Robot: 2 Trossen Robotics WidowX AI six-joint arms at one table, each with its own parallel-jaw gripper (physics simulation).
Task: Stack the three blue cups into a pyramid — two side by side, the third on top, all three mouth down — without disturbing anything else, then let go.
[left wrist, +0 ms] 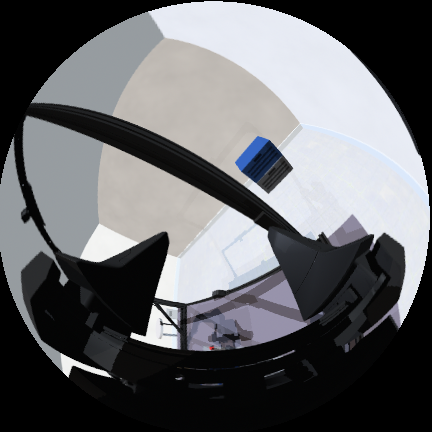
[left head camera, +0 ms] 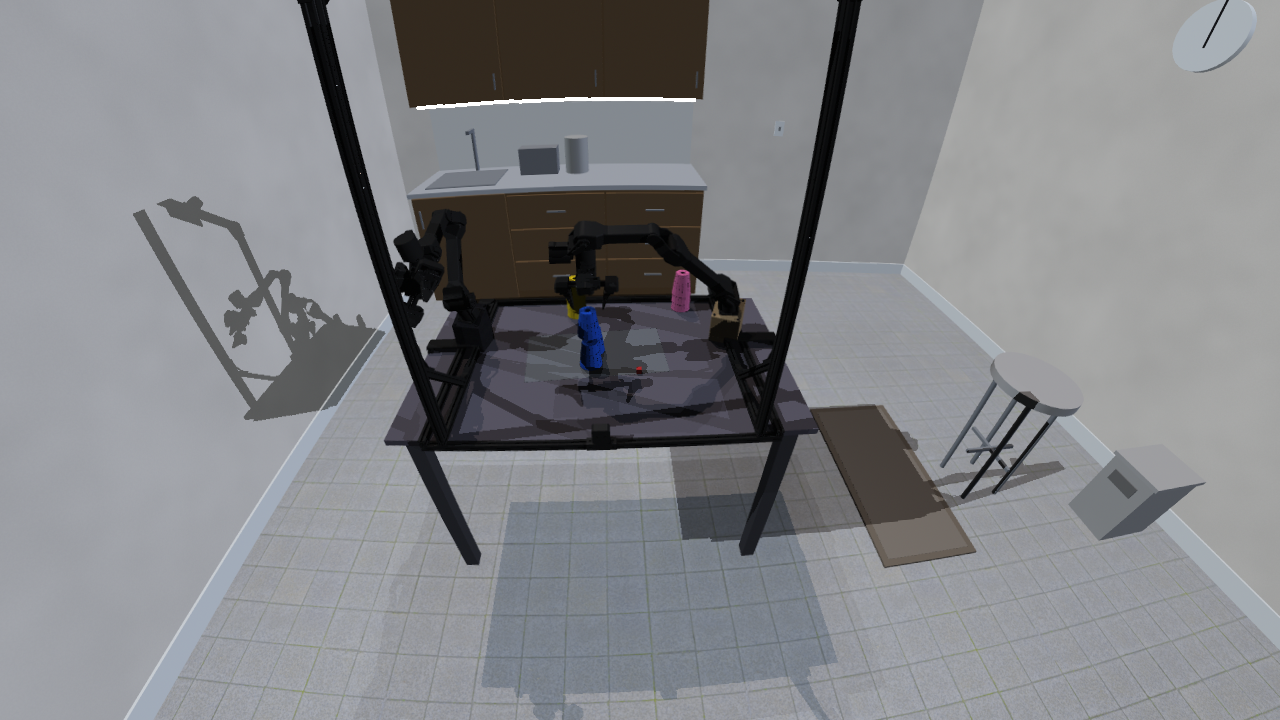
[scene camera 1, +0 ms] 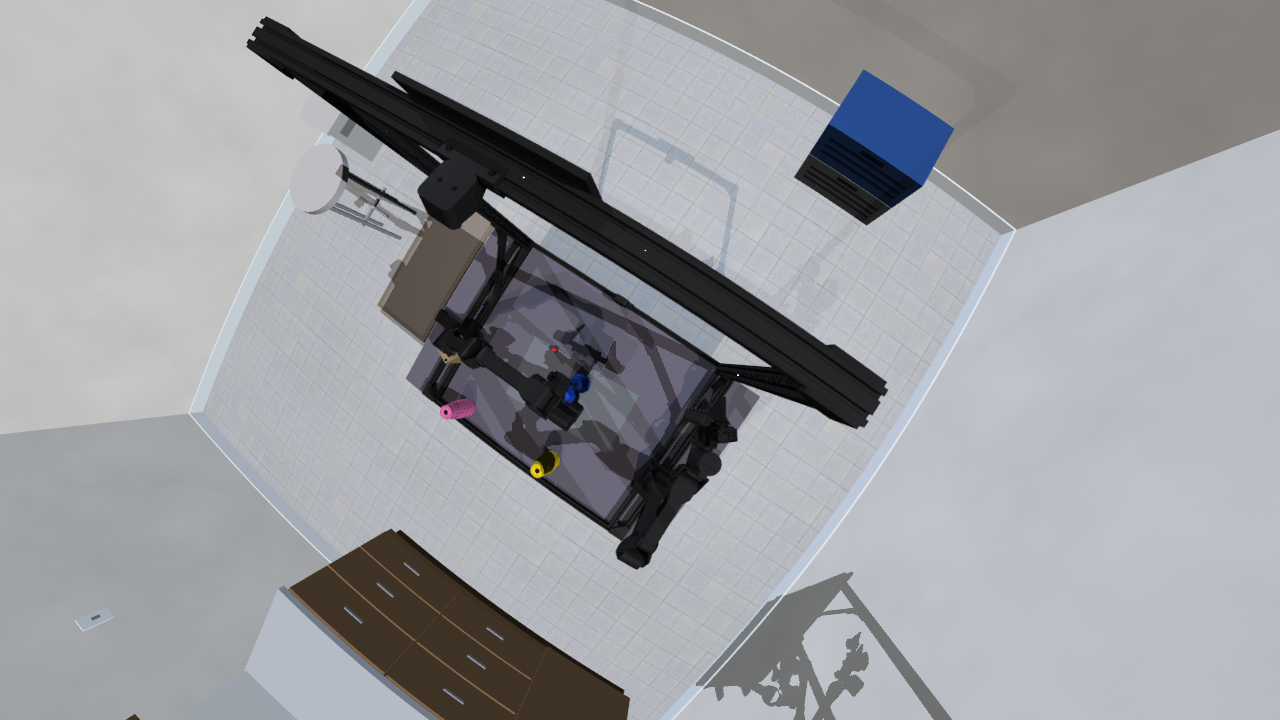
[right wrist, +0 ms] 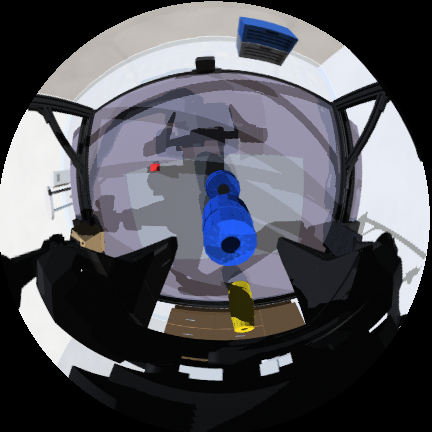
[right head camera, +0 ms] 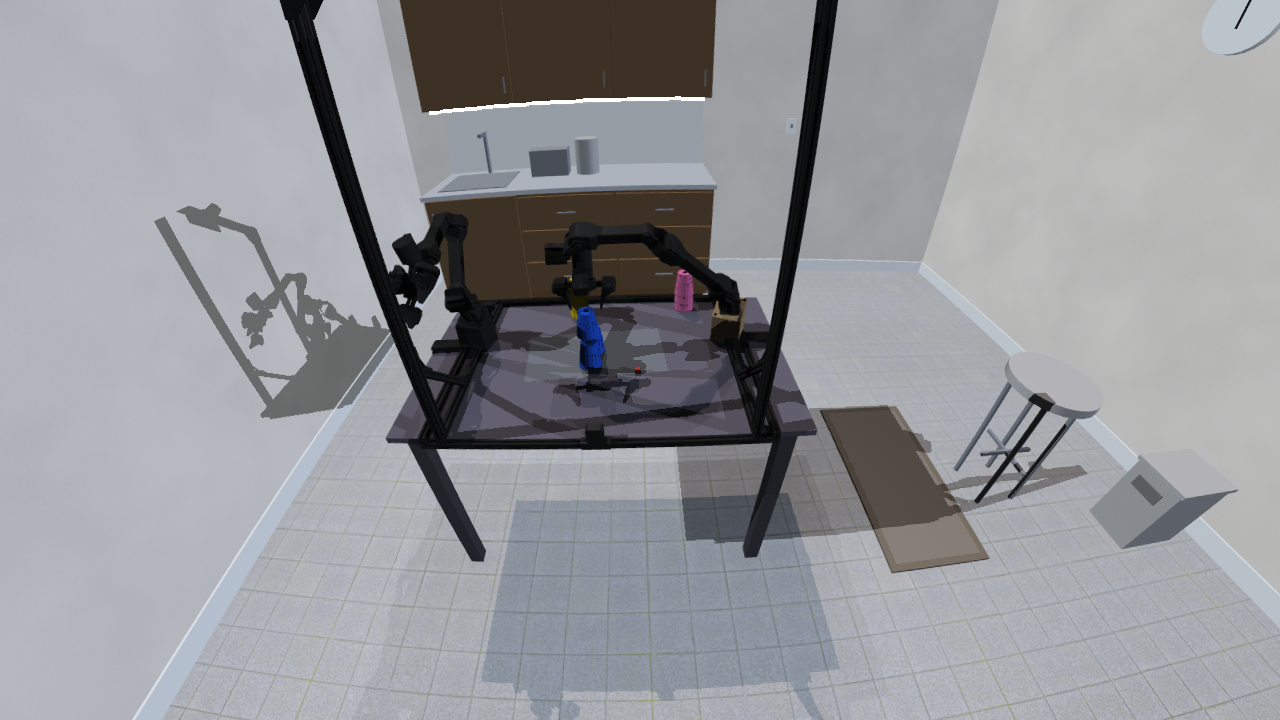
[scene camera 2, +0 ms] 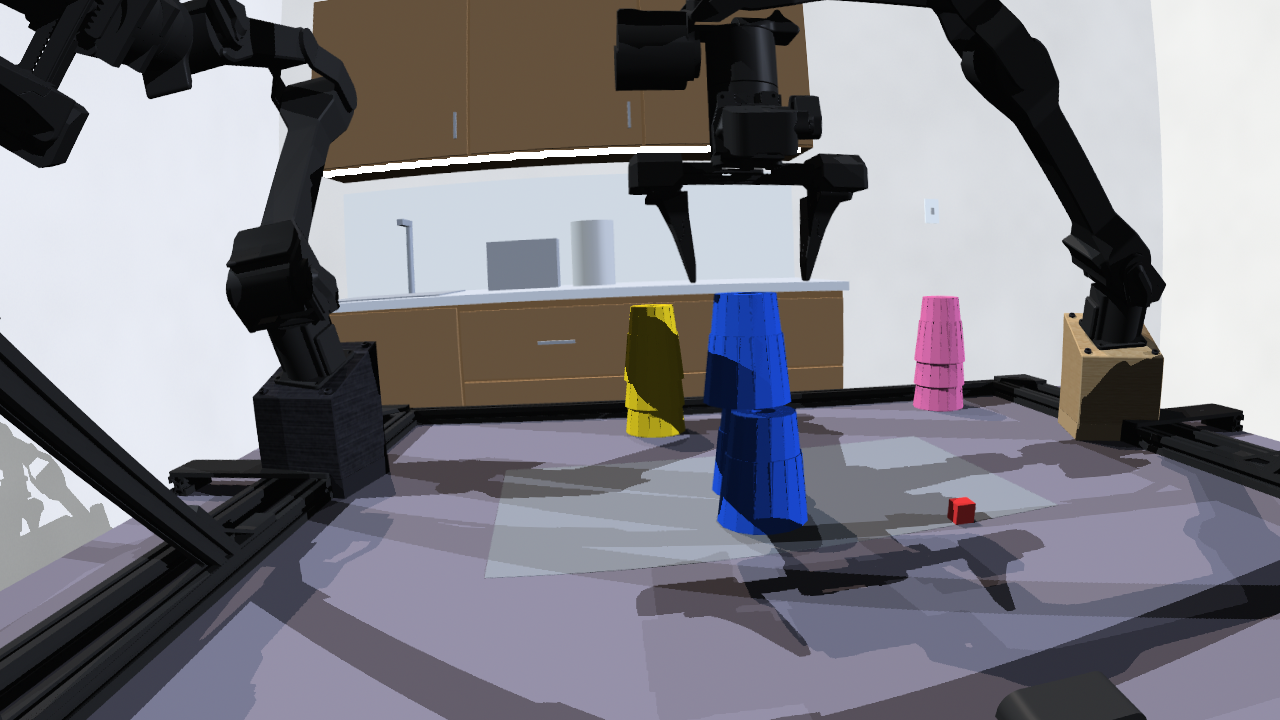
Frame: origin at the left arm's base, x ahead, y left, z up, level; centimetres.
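Seen in the pictures: left gripper, fingertip midpoint: [left wrist: 219, 234] [left head camera: 419, 314] [scene camera 1: 718, 392] [right head camera: 415, 315]; right gripper, fingertip midpoint: [left head camera: 588, 309] [right wrist: 228, 242] [right head camera: 586, 309] [scene camera 2: 750, 281]; left arm's base, origin of the base link: [left head camera: 469, 314] [scene camera 1: 650, 485] [right head camera: 472, 315] [scene camera 2: 314, 368]; right arm's base, origin of the base link: [left head camera: 728, 307] [right head camera: 729, 307] [scene camera 2: 1111, 333].
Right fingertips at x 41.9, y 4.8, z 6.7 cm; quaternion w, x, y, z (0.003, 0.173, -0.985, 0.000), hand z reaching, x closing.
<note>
Offsets run from my right fingertips to a thing's top centre.
The top blue cup {dx -0.3, dy +0.2, dz -0.9 cm} [scene camera 2: 748, 353] [right wrist: 229, 225] stands mouth down on a front lower blue cup {dx +1.5, dy -3.6, dz -9.7 cm} [scene camera 2: 765, 474] [right wrist: 222, 181], also mouth down. A strip of blue at the left behind the front cup in scene camera 2 looks like the other lower cup, which is mostly hidden. The cups stand on a pale sheet [scene camera 2: 554, 537]. My right gripper [scene camera 2: 749, 278] [right wrist: 228, 242] is open and points down, its fingertips just above the top cup and spread to either side, not touching it. My left gripper [left wrist: 219, 234] is open and empty, raised off at the left, away from the cups.
A yellow cup stack {dx -15.4, dy +23.5, dz -3.2 cm} [scene camera 2: 653, 367] [right wrist: 242, 307] [scene camera 1: 544, 463] stands behind the blue cups, a pink stack {dx +20.8, dy +41.4, dz -3.2 cm} [scene camera 2: 939, 353] [left head camera: 681, 291] [scene camera 1: 458, 409] at the back right. A small red cube {dx +17.3, dy -2.6, dz -16.8 cm} [scene camera 2: 961, 510] [right wrist: 155, 167] lies to the right in scene camera 2. Black frame posts [left head camera: 818, 197] rise at the table's sides.
</note>
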